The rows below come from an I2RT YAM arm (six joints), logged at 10 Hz.
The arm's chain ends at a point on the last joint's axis. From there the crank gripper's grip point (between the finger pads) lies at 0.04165 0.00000 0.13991 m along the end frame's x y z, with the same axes.
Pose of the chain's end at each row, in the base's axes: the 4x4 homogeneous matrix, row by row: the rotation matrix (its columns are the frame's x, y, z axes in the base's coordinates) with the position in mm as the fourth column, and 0 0 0 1 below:
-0.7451 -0.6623 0.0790 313.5; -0.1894 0.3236 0.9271 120.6; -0.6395 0.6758 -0.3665 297.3; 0 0 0 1
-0.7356 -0.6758 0.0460 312.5; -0.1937 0.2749 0.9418 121.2; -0.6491 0.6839 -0.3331 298.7; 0 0 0 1
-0.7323 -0.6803 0.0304 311.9; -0.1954 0.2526 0.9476 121.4; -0.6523 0.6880 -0.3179 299.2; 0 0 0 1
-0.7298 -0.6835 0.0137 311.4; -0.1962 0.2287 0.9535 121.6; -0.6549 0.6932 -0.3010 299.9; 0 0 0 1
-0.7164 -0.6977 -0.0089 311.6; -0.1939 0.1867 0.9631 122.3; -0.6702 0.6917 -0.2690 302.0; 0 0 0 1
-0.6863 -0.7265 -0.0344 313.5; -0.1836 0.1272 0.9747 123.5; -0.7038 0.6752 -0.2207 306.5; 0 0 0 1
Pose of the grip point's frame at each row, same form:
-0.7451 -0.6623 0.0790 293.5; -0.1894 0.3236 0.9271 242.4; -0.6395 0.6758 -0.3665 219.4; 0 0 0 1
-0.7356 -0.6758 0.0460 288.3; -0.1937 0.2749 0.9418 244.9; -0.6491 0.6839 -0.3331 225.1; 0 0 0 1
-0.7323 -0.6803 0.0304 285.7; -0.1954 0.2526 0.9476 245.8; -0.6523 0.6880 -0.3179 227.6; 0 0 0 1
-0.7298 -0.6835 0.0137 282.9; -0.1962 0.2287 0.9535 246.8; -0.6549 0.6932 -0.3010 230.5; 0 0 0 1
-0.7164 -0.6977 -0.0089 280.5; -0.1939 0.1867 0.9631 249.0; -0.6702 0.6917 -0.2690 236.5; 0 0 0 1
-0.6863 -0.7265 -0.0344 280.1; -0.1836 0.1272 0.9747 252.2; -0.7038 0.6752 -0.2207 246.3; 0 0 0 1

